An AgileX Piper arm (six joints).
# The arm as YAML. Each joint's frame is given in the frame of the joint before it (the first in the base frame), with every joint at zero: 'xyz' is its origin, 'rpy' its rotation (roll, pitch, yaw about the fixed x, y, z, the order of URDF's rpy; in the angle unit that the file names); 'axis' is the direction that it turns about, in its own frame. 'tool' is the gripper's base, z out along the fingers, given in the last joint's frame.
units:
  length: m
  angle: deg
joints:
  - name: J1
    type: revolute
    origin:
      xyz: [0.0, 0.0, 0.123]
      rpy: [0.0, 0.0, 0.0]
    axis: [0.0, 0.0, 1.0]
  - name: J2
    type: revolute
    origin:
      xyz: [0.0, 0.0, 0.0]
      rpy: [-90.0, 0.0, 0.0]
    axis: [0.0, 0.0, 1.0]
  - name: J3
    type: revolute
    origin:
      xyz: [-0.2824, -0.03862, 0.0]
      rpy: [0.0, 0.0, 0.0]
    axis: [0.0, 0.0, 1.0]
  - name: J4
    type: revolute
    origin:
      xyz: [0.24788, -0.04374, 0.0]
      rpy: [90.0, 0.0, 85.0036]
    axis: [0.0, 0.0, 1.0]
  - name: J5
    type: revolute
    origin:
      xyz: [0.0, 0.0, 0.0]
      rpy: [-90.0, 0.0, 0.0]
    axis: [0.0, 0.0, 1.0]
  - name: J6
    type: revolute
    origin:
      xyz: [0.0, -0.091, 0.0]
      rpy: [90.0, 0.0, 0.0]
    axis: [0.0, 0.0, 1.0]
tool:
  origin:
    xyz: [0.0, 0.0, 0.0]
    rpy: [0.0, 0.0, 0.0]
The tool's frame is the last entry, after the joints.
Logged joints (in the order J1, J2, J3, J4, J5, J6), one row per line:
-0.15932, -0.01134, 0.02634, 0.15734, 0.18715, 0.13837
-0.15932, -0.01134, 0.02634, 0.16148, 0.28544, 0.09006
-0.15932, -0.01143, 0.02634, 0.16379, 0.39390, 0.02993
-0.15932, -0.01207, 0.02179, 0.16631, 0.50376, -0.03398
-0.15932, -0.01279, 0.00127, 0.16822, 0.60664, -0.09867
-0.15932, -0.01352, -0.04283, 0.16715, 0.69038, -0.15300
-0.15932, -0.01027, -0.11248, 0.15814, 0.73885, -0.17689
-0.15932, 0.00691, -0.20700, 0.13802, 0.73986, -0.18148
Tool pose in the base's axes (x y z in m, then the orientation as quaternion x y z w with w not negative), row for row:
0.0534, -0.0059, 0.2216, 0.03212, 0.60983, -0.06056, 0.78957
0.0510, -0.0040, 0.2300, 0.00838, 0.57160, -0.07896, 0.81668
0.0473, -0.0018, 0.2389, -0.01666, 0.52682, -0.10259, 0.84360
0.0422, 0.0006, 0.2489, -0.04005, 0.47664, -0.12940, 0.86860
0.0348, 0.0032, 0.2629, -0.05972, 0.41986, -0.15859, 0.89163
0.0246, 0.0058, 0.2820, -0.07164, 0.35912, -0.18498, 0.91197
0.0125, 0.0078, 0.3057, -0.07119, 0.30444, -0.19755, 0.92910
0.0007, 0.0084, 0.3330, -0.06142, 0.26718, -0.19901, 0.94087
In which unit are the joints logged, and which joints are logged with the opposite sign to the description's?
The joints are logged in radians. Opposite sign: J4, J5.
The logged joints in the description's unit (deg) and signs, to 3 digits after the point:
-9.128, -0.650, 1.509, -9.015, -10.723, 7.928
-9.128, -0.650, 1.509, -9.252, -16.355, 5.160
-9.128, -0.655, 1.509, -9.384, -22.569, 1.715
-9.128, -0.692, 1.248, -9.529, -28.863, -1.947
-9.128, -0.733, 0.073, -9.638, -34.758, -5.653
-9.128, -0.775, -2.454, -9.577, -39.556, -8.766
-9.128, -0.588, -6.445, -9.061, -42.333, -10.135
-9.128, 0.396, -11.860, -7.908, -42.391, -10.398

